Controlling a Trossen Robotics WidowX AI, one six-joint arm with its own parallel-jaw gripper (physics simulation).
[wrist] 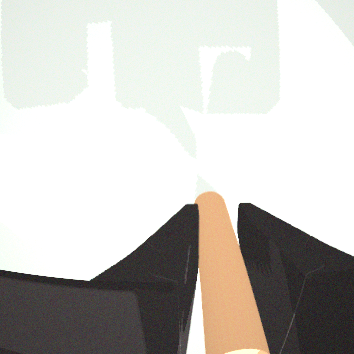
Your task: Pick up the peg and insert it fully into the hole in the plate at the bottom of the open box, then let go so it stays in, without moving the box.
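Places are measured from the arm's base along level axes (x left, y up, z ahead), in metres.
Pixels of known places: gripper, fingertip midpoint: (217, 215).
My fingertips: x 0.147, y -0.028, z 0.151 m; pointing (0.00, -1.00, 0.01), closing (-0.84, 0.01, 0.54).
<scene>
Behind a point stands the place of what it marks.
The orange-tan peg (227, 285) {y 0.006, x 0.146, z 0.149 m} stands in the lower middle of the wrist view, its rounded base at the fingertips and its paler top end at the bottom edge. My gripper (217, 215) {y -0.028, x 0.147, z 0.151 m} is shut on the peg, with one black finger on each side of it. The left finger lies along the peg's left side. A narrow gap shows between the peg and the tip of the right finger, and lower down that finger meets the peg's right side. The open box and the plate with the hole do not show in this view.
The white table top (90, 175) {y -0.054, x 0.194, z 0.128 m} fills the area beyond the fingers. Pale grey-green shadows, some shaped like the arm and gripper, lie across its upper part and reach down to the peg's base. Another shadow edge shows in the upper right corner.
</scene>
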